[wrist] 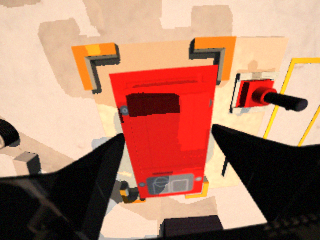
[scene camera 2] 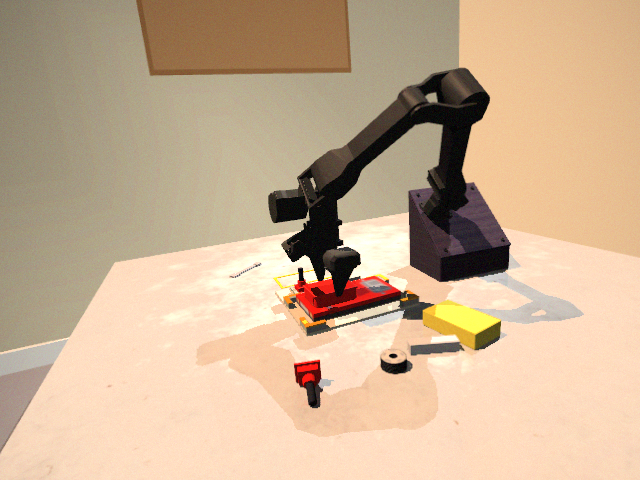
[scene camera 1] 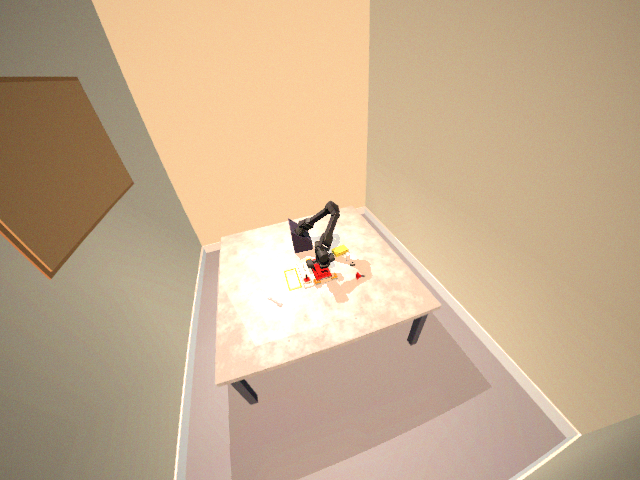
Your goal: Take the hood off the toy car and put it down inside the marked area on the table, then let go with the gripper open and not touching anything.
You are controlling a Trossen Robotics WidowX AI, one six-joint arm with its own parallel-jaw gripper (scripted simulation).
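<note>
Open and holding nothing, the gripper is visible in the wrist view as well. The scene also has a red hood, a yellow block and a grey bar.
</note>
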